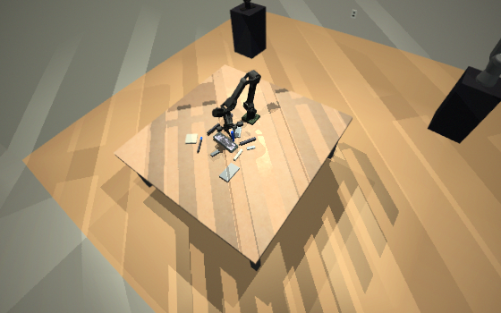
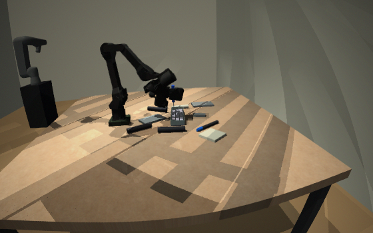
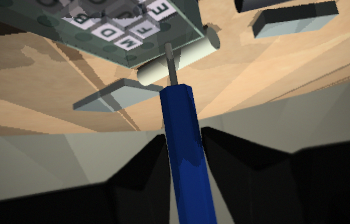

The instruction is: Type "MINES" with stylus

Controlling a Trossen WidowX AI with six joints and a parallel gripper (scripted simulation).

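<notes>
Right now my gripper tip is 4 cm short of the white cylinder, 7 cm to the right of it and 8 cm above it. From my gripper tip the other things lie so: blue stylus 1 cm below; then blue pen 12 cm ahead, 23 cm to the right, 8 cm below; then grey slab 12 cm behind, 9 cm to the right, 9 cm below.
</notes>
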